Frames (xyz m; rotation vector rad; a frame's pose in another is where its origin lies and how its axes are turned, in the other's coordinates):
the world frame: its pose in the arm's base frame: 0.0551 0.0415 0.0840 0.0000 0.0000 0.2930
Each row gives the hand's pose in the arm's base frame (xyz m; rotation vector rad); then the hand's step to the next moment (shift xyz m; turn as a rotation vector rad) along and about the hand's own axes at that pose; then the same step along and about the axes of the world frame.
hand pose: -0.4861 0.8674 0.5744 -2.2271 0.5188 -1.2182
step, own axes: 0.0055 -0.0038 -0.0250 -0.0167 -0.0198 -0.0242
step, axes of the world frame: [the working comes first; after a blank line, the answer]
step, axes of the arm's base frame: -0.0182 -0.0070 0.0170 -0.0278 0.0182 0.0123

-0.0195 -0.0015 0.0170 -0.0214 0.0254 0.0123
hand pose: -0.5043 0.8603 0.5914 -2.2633 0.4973 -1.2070
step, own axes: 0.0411 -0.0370 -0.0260 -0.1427 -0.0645 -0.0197
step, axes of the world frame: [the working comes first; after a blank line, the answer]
step, axes of the arm's base frame: 0.0028 0.0001 0.0610 -0.0881 0.1231 -0.0448

0.0028 -0.0007 0.0610 -0.0488 0.1433 -0.0448
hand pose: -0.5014 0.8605 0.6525 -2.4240 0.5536 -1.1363
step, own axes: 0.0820 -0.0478 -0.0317 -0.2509 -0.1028 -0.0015
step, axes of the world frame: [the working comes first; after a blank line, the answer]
step, axes of the arm's base frame: 0.0320 -0.0077 0.0945 -0.1308 0.2138 -0.1036

0.0284 -0.0166 0.0945 -0.0634 0.2424 -0.1036
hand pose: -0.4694 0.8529 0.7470 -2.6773 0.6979 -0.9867
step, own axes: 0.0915 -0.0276 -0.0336 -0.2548 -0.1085 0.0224
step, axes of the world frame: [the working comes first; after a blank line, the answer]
step, axes of the arm's base frame: 0.0488 -0.0224 0.0859 -0.1157 0.2213 -0.1219

0.0403 -0.0355 0.0859 -0.0468 0.2453 -0.1219
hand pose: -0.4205 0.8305 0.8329 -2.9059 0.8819 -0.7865
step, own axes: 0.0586 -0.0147 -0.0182 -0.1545 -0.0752 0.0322
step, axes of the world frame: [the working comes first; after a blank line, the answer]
step, axes of the arm's base frame: 0.0411 -0.0157 0.0452 -0.0566 0.1396 -0.0888

0.0348 -0.0269 0.0452 -0.0139 0.1500 -0.0888
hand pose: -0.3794 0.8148 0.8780 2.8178 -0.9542 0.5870
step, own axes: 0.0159 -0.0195 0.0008 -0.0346 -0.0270 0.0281
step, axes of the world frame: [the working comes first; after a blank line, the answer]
step, axes of the arm's base frame: 0.0236 0.0064 0.0059 0.0002 0.0347 -0.0389

0.0245 -0.0007 0.0059 0.0103 0.0331 -0.0389
